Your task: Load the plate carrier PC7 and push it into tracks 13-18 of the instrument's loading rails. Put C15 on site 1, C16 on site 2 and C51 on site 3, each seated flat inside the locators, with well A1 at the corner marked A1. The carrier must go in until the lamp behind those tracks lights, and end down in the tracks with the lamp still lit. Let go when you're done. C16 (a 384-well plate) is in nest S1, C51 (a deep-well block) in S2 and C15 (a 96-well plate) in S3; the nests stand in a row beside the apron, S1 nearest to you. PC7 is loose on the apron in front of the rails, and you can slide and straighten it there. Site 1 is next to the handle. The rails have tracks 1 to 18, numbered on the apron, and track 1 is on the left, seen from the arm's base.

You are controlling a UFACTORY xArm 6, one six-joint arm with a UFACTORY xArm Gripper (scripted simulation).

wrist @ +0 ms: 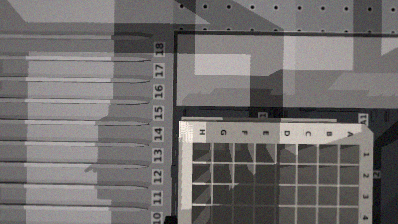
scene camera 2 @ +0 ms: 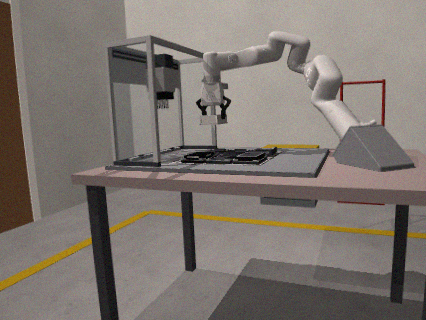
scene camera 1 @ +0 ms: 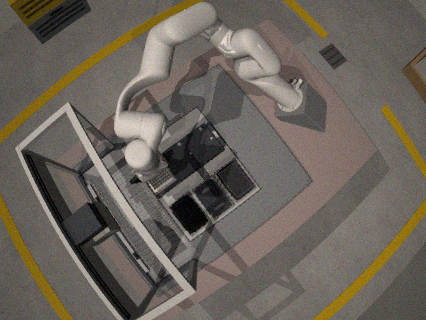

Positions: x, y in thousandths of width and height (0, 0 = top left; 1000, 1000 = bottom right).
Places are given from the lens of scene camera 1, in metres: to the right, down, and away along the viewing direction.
black 96-well plate (scene camera 1: 421, 645): -0.12, 0.17, 1.10
plate carrier PC7 (scene camera 1: 471, 458): -0.05, -0.05, 1.16
nest (scene camera 1: 501, 617): 0.00, 0.14, 1.13
